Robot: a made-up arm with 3 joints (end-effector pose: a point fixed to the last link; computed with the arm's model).
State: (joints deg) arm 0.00 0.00 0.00
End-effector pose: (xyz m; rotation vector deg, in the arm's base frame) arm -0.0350 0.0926 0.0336 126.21 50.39 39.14
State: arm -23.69 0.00 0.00
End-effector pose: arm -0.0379 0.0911 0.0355 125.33 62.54 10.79
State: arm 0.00 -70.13 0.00
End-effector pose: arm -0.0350 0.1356 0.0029 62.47 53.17 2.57
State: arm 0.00 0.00 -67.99
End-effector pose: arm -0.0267 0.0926 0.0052 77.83 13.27 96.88
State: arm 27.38 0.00 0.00
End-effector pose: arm -0.0312 0.0946 0.0332 121.57 33.87 70.61
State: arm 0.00 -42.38 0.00
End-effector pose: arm -0.0350 0.1235 0.0213 88.01 53.91 16.12
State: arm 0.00 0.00 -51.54
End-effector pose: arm -0.0318 0.0926 0.0108 91.64 22.63 85.45
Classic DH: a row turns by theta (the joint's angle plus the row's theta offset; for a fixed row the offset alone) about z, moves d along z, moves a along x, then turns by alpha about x. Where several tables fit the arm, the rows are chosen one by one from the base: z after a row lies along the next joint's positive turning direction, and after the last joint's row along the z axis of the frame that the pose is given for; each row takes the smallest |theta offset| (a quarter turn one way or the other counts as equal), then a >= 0, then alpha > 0; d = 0 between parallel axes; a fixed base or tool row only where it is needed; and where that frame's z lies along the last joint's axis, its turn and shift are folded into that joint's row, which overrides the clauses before.
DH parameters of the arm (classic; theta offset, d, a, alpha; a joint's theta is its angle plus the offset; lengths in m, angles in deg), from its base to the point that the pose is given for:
base (fixed): 26.81 0.0393 0.0134 91.72
joint 1: -89.13 -0.0946 0.0545 -63.2
joint 2: -1.93 0.0209 -0.0379 -90
joint 3: 44.26 -0.0094 0.0119 112.38
tool (fixed): 126.93 -0.0256 0 0

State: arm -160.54 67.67 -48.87
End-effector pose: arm -0.0258 0.0704 0.0870 90.33 34.55 -71.55
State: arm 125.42 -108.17 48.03
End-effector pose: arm -0.0148 0.1491 0.1169 124.10 -59.71 23.49
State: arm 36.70 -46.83 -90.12
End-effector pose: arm 0.0042 0.1122 0.0152 8.66 3.57 100.98
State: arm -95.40 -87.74 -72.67
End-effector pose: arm -0.0857 0.0762 0.0344 15.95 164.72 17.81
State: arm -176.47 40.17 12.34
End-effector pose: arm -0.0050 0.0726 0.0566 47.00 23.92 -154.66
